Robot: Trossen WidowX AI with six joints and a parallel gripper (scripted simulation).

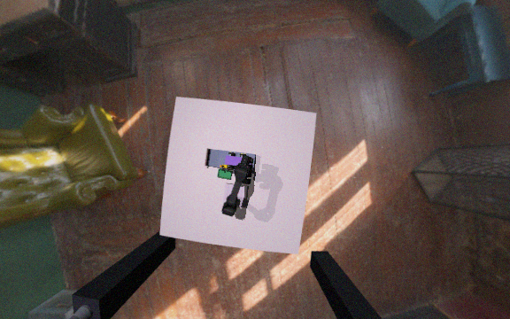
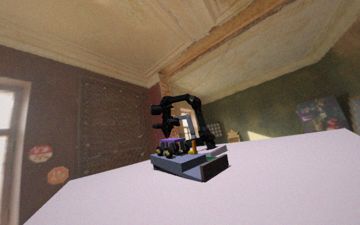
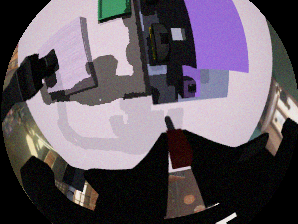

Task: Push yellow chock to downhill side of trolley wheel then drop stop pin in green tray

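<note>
My gripper tip is now 50 mm past the green tray, 240 mm to the right of it and 180 mm above it. From my gripper tip the other things lie so: yellow chock (20 mm ahead, 220 mm to the left, 90 mm below); purple-topped trolley (70 mm ahead, 120 mm to the left, 60 mm below); red stop pin (right at my gripper tip).
</note>
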